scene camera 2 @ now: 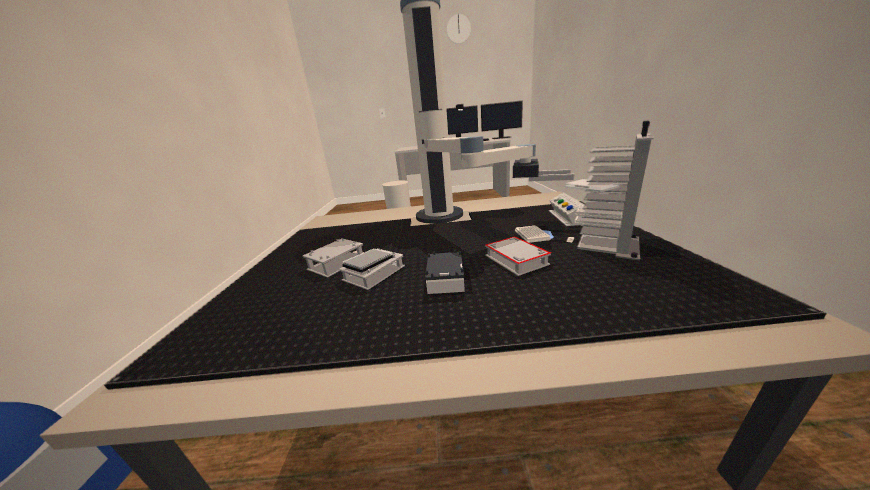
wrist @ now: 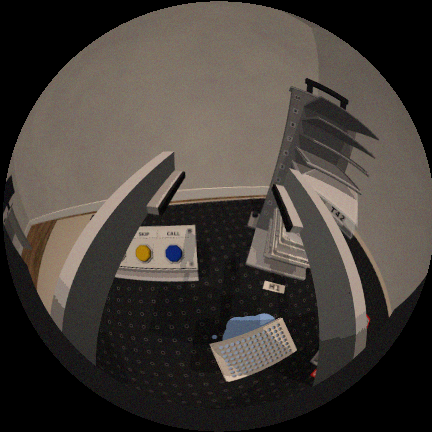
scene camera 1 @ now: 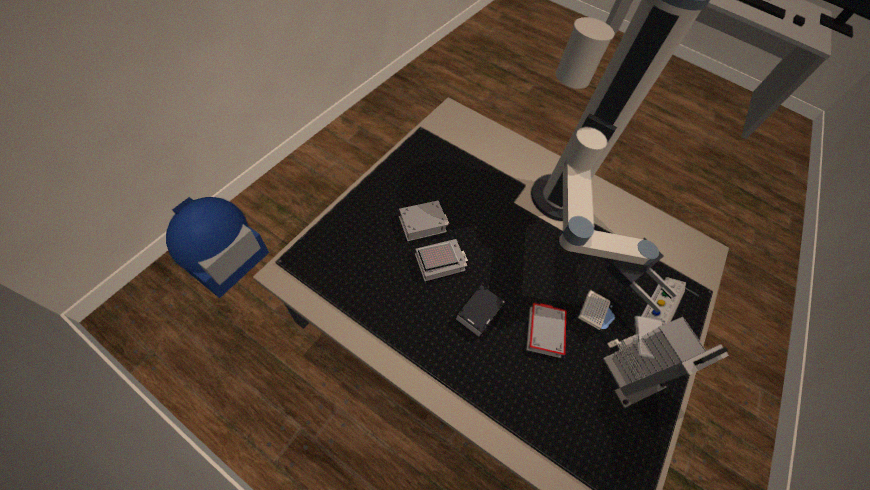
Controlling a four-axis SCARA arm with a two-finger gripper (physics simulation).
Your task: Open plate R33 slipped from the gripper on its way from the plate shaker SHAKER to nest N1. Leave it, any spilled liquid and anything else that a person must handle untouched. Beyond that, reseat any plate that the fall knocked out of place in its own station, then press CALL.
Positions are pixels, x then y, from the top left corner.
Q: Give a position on a white well plate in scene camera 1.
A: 595,307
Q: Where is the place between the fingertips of my gripper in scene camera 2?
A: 571,174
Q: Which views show my gripper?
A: Scene camera 2, the wrist view and scene camera 1: all of them.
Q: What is my gripper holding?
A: Nothing.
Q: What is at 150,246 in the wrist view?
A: A button box.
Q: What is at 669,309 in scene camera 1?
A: A button box.
